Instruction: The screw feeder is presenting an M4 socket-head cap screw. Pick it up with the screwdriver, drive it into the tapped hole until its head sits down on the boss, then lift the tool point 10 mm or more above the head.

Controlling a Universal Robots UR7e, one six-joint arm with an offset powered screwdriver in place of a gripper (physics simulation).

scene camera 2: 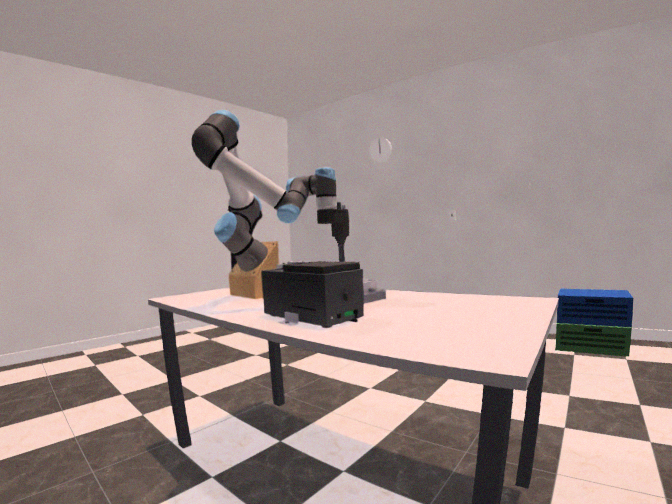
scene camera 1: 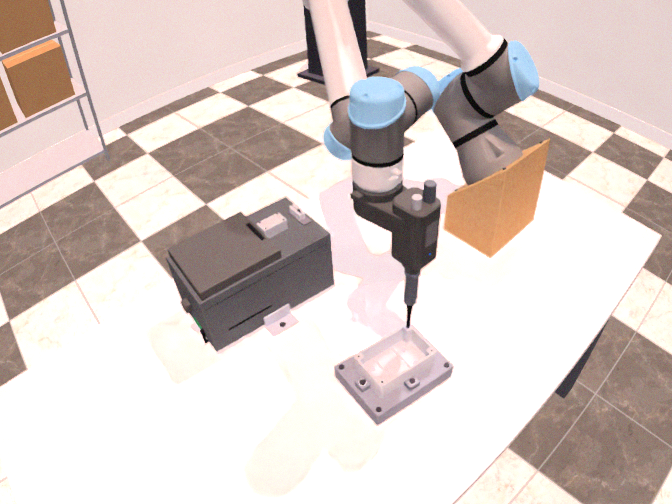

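My screwdriver (scene camera 1: 408, 325) points straight down in scene camera 1, with its thin black bit at the far corner of a light open box housing (scene camera 1: 407, 368). Whether the bit touches the corner, and whether a screw is on it, is too small to tell. The housing sits on a grey base plate (scene camera 1: 351, 377) (scene camera 2: 375, 296) with dark holes. The dark screw feeder (scene camera 1: 271, 287) (scene camera 2: 295, 292) stands beside it, with a pale block (scene camera 1: 271, 224) on top; no screw can be made out there. In scene camera 2 the feeder hides the bit.
An orange-brown angled bin (scene camera 1: 491, 217) (scene camera 2: 246, 284) stands on the white table (scene camera 1: 575, 227) (scene camera 2: 461, 325) by the arm's base. A small metal bracket (scene camera 1: 281, 320) (scene camera 2: 291, 317) lies at the feeder's side. Blue and green crates (scene camera 2: 594, 309) stand on the floor beyond the table.
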